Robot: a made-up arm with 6 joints. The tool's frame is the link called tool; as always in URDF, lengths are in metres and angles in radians.
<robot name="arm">
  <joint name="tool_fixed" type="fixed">
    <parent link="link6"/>
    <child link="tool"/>
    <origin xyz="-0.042 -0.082 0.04" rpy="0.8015 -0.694 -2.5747"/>
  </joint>
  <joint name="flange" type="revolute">
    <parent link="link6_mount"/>
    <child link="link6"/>
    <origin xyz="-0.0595 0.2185 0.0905"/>
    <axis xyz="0 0 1"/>
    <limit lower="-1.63" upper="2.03"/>
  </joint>
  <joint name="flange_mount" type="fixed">
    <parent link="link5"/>
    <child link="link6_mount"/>
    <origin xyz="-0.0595 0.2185 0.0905"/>
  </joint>
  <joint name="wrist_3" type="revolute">
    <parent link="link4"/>
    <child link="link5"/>
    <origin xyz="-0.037 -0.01 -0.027"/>
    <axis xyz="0 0 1"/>
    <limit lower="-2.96" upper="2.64"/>
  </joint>
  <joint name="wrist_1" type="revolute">
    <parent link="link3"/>
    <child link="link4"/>
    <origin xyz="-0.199 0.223 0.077"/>
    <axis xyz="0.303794 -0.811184 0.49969"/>
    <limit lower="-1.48" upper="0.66"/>
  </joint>
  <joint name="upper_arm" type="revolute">
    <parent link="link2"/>
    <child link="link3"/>
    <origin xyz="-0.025 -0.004 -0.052"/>
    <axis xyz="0 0 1"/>
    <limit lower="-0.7" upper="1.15"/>
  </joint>
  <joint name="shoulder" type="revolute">
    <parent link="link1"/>
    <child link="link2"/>
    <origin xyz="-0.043 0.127 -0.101"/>
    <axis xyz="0 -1 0"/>
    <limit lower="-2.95" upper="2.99"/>
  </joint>
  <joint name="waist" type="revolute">
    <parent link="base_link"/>
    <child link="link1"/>
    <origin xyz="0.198 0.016 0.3"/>
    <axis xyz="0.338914 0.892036 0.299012"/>
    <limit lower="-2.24" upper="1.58"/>
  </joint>
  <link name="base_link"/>
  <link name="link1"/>
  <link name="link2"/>
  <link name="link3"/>
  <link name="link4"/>
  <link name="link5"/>
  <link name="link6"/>
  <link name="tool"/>
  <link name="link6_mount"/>
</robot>
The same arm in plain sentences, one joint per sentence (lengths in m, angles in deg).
The arm has six revolute joints in a row. What follows holds with every joint at zero, and every direction is one of the base frame's. Joint 1 is mounted 0.198 m along +x and 0.016 m along +y and 0.3 m along +z from the base frame's origin and turns about the direction (0.338914, 0.892036, 0.299012), from -128.34 to 90.53 deg. Joint 2 is mounted 0.043 m along -x and 0.127 m along +y and 0.101 m along -z from joint 1 and turns about -y, from -169.02 to 171.31 deg. Joint 3 is mounted 0.025 m along -x and 0.004 m along -y and 0.052 m along -z from joint 2 and turns about +z, from -40.11 to 65.89 deg. Joint 4 is mounted 0.199 m along -x and 0.223 m along +y and 0.077 m along +z from joint 3 and turns about the direction (0.303794, -0.811184, 0.49969), from -84.8 to 37.82 deg. Joint 5 is mounted 0.037 m along -x and 0.01 m along -y and 0.027 m along -z from joint 4 and turns about +z, from -169.6 to 151.26 deg. Joint 6 is mounted 0.119 m along -x and 0.437 m along +y and 0.181 m along +z from joint 5 and turns about +z, from -93.39 to 116.31 deg. The tool frame, which is the frame that the pose is given for, is mounted 0.042 m along -x and 0.082 m along -y and 0.04 m along +z from joint 6; its axes are the base frame's turned by roll 45.92, pitch -39.76 and yaw -147.52 deg (as in URDF: about the fixed x, then y, then z).
